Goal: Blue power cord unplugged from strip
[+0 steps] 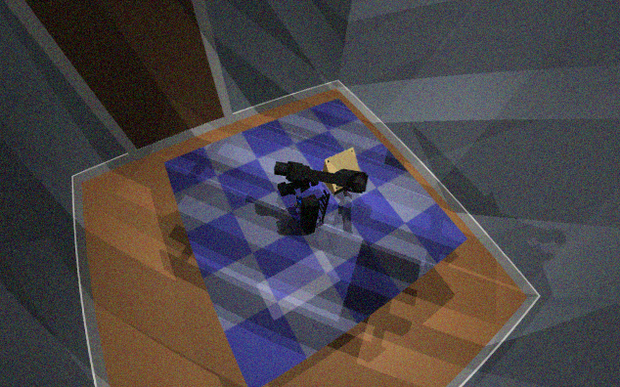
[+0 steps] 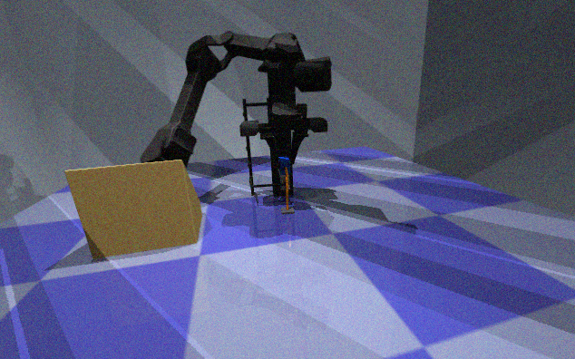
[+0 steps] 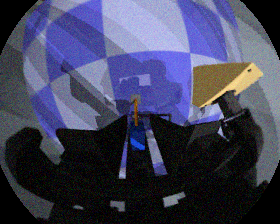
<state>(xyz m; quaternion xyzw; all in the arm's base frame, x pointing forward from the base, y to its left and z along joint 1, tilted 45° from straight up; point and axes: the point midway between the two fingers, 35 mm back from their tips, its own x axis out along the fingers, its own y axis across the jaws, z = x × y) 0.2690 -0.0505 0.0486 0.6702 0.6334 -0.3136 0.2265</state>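
My gripper tip is 60 mm to the right of the blue plug, 10 mm short of it and 10 mm above it.
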